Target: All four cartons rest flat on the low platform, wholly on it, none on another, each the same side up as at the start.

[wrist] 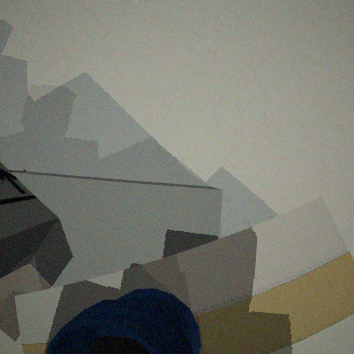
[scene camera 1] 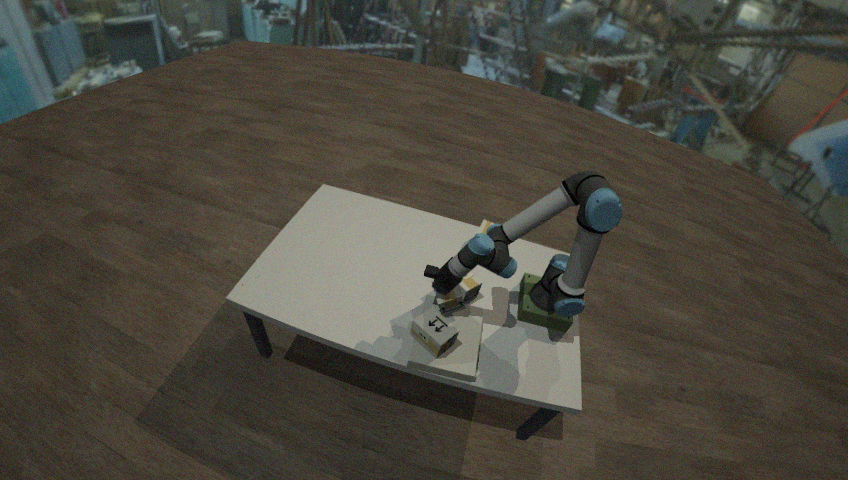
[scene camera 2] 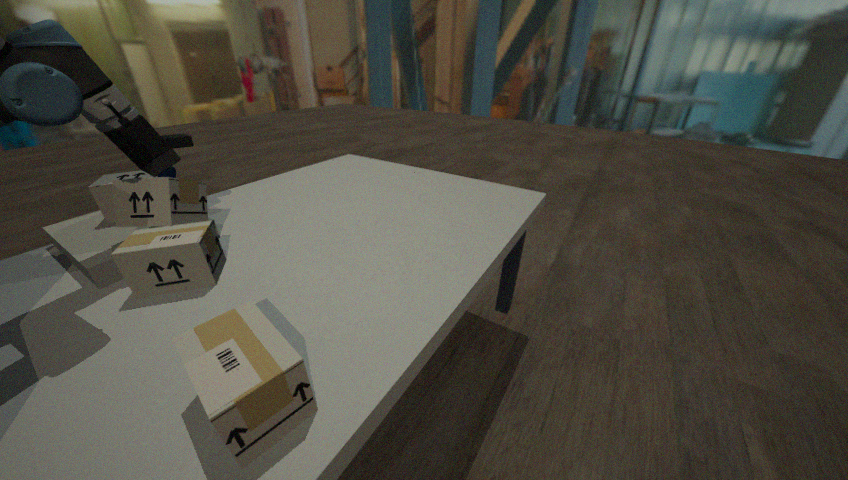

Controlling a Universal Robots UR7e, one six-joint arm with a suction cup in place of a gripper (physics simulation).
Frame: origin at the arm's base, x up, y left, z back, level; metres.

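Seen in the pictures: hand at its tool point: [wrist: 139, 271] [scene camera 1: 434, 289]; arm's base at its link origin: [scene camera 1: 545, 298].
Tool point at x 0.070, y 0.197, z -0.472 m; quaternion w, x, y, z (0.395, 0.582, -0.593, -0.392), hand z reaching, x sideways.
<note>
Pixels of each thing's top centre, then the offset from my tool point to it. Level surfaces: height alone.
- small carton at its top centre: [scene camera 2: 149, 172] [scene camera 1: 451, 280] dx +0.041, dy -0.033, dz +0.051 m
- low platform at its top centre: [wrist: 33, 302] [scene camera 2: 127, 223] [scene camera 1: 449, 332] dx -0.093, dy +0.105, dz +0.101 m
- second carton at its top centre: [scene camera 2: 130, 176] [scene camera 1: 436, 325] dx -0.001, dy +0.156, dz +0.047 m
- third carton at its top centre: [scene camera 2: 165, 235] [scene camera 1: 463, 276] dx -0.045, dy -0.159, dz +0.096 m
- fourth carton at its top centre: [scene camera 2: 234, 348] [scene camera 1: 488, 229] dx -0.045, dy -0.521, dz +0.157 m
- white table at its surface level: dx -0.141 m
My suction cup [scene camera 1: 446, 294] [scene camera 2: 167, 171] [wrist: 130, 323] sits on the top of a small carton [scene camera 1: 452, 305] [scene camera 2: 189, 195] [wrist: 298, 277] with tan tape. It holds the carton level and low at the back edge of the low platform [scene camera 1: 459, 358] [scene camera 2: 69, 235] [wrist: 123, 218]. A second carton [scene camera 1: 434, 330] [scene camera 2: 131, 198] [wrist: 24, 225], with arrows on its top, stands on the platform close beside it. A third carton [scene camera 1: 470, 286] [scene camera 2: 170, 257] stands on the table just behind the held one. A fourth carton [scene camera 1: 486, 225] [scene camera 2: 248, 370] stands farther back on the table, mostly hidden by the arm in scene camera 1.
The white table [scene camera 1: 331, 256] [scene camera 2: 367, 238] carries everything. The arm's green base block [scene camera 1: 537, 305] stands at the table's right end beside the platform. Wooden floor lies all around the table.
</note>
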